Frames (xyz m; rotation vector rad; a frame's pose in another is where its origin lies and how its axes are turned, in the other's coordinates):
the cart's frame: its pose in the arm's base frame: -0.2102 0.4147 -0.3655 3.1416 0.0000 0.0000
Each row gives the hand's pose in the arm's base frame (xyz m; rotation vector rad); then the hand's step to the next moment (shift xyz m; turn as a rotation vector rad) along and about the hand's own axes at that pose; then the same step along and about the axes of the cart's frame.
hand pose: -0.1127 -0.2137 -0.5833 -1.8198 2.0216 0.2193
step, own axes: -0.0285 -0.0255 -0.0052 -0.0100 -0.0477 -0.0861
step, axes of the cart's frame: 0.0258 -0.0206 -0.0200 0.0306 0.0302 -0.0891
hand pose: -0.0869 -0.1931 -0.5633 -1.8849 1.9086 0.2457
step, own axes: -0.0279 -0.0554 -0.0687 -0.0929 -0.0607 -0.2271
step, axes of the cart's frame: 0.0408 0.0070 -0.0828 0.0147 0.0160 -0.2518
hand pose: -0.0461 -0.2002 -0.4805 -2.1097 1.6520 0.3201
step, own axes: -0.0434 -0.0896 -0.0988 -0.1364 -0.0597 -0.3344
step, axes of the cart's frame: 0.0664 -0.0076 -0.1233 -0.0068 0.0296 -0.3648
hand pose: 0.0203 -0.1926 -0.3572 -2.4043 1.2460 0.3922
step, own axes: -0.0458 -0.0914 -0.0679 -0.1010 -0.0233 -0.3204
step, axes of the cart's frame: 0.0538 -0.0482 -0.0992 -0.0177 0.0672 -0.3295
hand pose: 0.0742 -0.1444 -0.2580 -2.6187 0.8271 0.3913
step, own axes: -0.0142 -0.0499 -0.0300 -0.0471 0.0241 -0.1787
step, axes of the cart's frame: 0.0230 -0.0324 -0.0449 -0.0247 0.0703 -0.1708
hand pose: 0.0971 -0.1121 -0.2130 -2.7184 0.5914 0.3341
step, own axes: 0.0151 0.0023 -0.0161 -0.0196 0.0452 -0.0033
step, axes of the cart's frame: 0.0149 0.0134 -0.0096 -0.0366 0.0329 0.0036
